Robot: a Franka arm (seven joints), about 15 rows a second.
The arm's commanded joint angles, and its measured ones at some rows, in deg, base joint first. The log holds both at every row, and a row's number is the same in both.
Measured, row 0:
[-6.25, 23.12, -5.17, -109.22, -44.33, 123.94, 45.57]
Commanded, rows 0 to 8:
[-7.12, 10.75, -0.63, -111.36, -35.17, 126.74, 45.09]
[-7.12, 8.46, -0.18, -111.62, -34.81, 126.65, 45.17]
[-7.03, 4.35, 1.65, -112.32, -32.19, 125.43, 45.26]
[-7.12, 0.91, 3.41, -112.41, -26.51, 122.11, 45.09]
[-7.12, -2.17, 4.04, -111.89, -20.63, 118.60, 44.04]
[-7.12, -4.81, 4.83, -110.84, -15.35, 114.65, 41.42]
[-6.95, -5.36, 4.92, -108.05, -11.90, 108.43, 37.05]
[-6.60, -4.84, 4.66, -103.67, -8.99, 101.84, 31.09]
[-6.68, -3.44, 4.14, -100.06, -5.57, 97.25, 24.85]
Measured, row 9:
[-6.22, -5.44, 4.73, -106.61, -11.60, 105.08, 34.52]
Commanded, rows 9 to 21:
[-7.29, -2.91, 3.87, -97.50, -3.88, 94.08, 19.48]
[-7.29, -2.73, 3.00, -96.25, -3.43, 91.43, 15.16]
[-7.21, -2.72, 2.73, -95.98, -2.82, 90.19, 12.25]
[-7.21, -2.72, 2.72, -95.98, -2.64, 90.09, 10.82]
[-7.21, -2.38, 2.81, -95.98, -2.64, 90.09, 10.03]
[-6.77, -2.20, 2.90, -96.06, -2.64, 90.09, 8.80]
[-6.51, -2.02, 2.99, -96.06, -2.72, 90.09, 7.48]
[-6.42, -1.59, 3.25, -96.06, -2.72, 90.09, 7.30]
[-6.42, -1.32, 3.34, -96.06, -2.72, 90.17, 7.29]
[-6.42, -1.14, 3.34, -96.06, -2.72, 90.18, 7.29]
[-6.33, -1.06, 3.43, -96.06, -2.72, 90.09, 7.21]
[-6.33, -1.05, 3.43, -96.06, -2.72, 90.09, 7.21]
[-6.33, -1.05, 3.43, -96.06, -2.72, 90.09, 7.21]
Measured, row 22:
[-6.20, -1.88, 3.43, -98.20, -4.20, 91.62, 8.06]
